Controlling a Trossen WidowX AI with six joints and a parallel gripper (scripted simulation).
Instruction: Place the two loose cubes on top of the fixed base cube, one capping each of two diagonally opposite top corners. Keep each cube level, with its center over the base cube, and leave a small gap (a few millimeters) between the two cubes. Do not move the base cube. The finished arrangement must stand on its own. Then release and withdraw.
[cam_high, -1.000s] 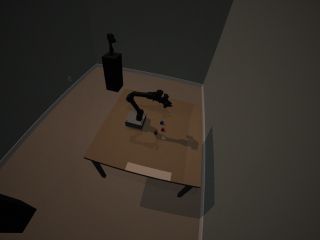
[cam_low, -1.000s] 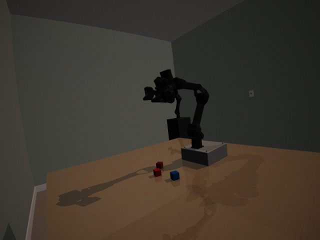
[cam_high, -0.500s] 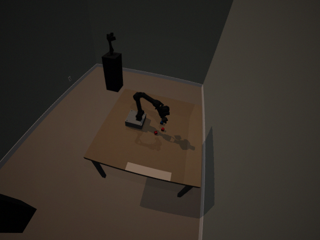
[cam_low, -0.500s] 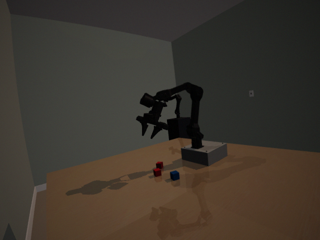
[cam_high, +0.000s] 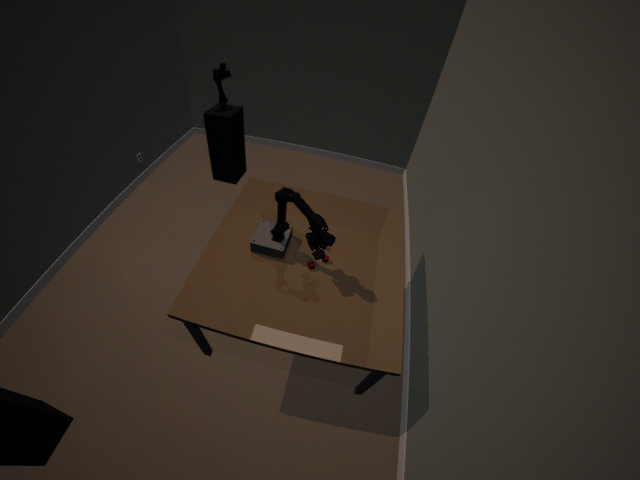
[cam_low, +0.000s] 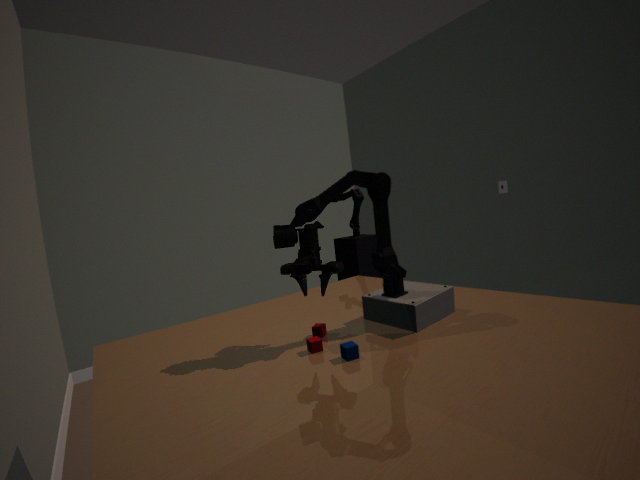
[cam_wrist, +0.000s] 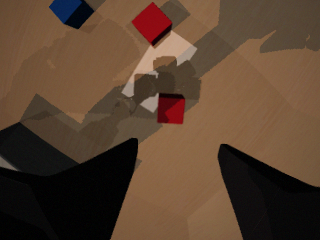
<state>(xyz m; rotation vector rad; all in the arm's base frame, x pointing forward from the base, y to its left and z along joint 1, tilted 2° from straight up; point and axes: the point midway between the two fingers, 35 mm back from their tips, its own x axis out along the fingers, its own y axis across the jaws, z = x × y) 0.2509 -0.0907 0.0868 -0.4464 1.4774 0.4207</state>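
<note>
Right now the blue cube is 3 cm ahead of my gripper tip, 18 cm to the left of it and 11 cm below it.
</note>
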